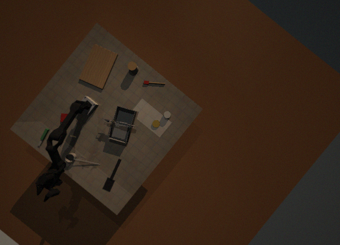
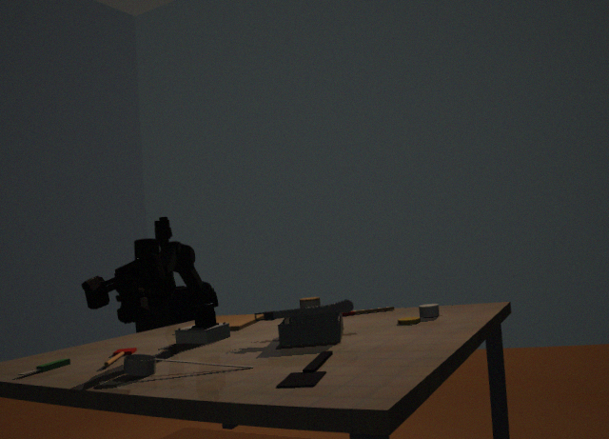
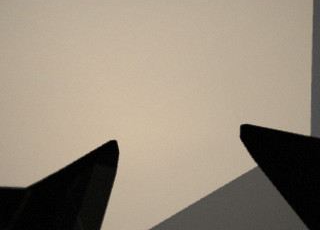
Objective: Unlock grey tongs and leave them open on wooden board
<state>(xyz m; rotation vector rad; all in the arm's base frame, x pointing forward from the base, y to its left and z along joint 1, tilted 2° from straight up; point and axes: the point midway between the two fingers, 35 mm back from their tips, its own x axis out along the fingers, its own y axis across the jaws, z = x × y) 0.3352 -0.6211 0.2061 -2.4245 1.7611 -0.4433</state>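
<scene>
The grey roasting tin is 75 cm to the left of my gripper tip and 21 cm below it. Also, from my gripper tip: green tool 45 cm behind, 13 cm to the left, 23 cm below; black spatula 27 cm ahead, 31 cm to the left, 23 cm below; red tool 40 cm behind, 35 cm to the left, 23 cm below.
</scene>
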